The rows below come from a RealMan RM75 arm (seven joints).
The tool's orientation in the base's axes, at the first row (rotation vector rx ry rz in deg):
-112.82 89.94 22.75
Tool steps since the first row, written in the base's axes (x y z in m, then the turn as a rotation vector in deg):
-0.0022 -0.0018 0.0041 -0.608 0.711 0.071
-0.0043 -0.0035 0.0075 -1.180 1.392 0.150
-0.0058 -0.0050 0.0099 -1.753 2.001 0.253
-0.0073 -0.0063 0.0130 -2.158 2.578 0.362
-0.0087 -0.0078 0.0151 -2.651 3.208 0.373
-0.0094 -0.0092 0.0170 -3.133 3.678 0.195
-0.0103 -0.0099 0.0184 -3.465 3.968 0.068
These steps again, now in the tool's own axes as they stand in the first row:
-0.0015 0.0013 -0.0046 -0.756 0.467 0.300
-0.0026 0.0027 -0.0085 -1.484 0.902 0.581
-0.0032 0.0037 -0.0115 -2.169 1.341 0.799
-0.0043 0.0045 -0.0149 -2.788 1.622 1.013
-0.0047 0.0055 -0.0177 -3.417 2.006 1.326
-0.0048 0.0059 -0.0201 -3.811 2.449 1.691
-0.0053 0.0065 -0.0217 -4.054 2.760 1.925

